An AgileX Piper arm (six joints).
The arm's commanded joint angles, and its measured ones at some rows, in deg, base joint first. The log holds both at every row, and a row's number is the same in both.
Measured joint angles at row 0:
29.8 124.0 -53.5 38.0 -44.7 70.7
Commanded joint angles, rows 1 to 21:
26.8 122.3 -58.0 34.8 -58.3 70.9
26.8 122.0 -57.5 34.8 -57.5 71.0
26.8 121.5 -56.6 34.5 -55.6 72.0
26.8 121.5 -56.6 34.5 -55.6 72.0
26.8 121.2 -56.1 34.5 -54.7 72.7
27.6 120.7 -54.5 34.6 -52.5 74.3
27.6 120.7 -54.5 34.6 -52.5 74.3
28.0 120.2 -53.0 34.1 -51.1 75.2
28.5 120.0 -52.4 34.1 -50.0 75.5
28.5 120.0 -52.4 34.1 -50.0 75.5
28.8 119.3 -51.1 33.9 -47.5 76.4
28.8 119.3 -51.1 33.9 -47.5 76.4
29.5 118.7 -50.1 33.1 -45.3 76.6
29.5 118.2 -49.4 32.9 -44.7 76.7
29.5 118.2 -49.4 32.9 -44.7 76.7
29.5 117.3 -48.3 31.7 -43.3 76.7
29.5 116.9 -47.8 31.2 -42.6 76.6
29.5 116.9 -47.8 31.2 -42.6 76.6
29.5 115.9 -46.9 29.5 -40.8 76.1
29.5 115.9 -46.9 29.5 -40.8 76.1
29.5 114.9 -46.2 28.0 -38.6 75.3
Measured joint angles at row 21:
29.5 116.8 -47.0 30.8 -41.4 76.4
